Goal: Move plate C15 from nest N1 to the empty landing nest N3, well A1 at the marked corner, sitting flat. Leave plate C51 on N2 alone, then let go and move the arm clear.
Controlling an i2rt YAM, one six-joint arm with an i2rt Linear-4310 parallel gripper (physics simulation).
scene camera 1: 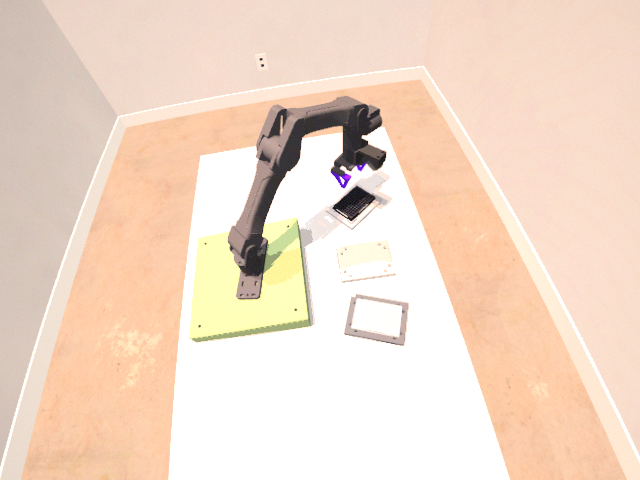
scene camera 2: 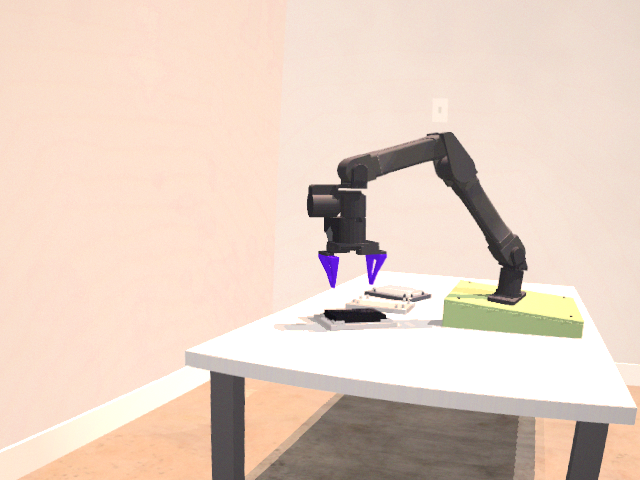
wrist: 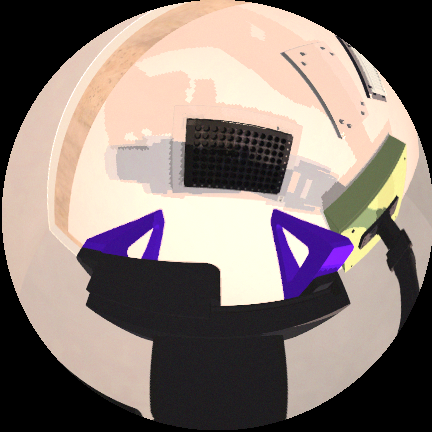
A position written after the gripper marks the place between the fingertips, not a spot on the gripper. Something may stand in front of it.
Observation:
The gripper (scene camera 2: pixel 352 286) is open and holds nothing. Also in view: a black well plate (scene camera 1: pixel 357 200).
The black well plate is seen too in scene camera 2 (scene camera 2: pixel 359 315) and in the wrist view (wrist: pixel 223 154). The gripper is seen too in the wrist view (wrist: pixel 217 214).

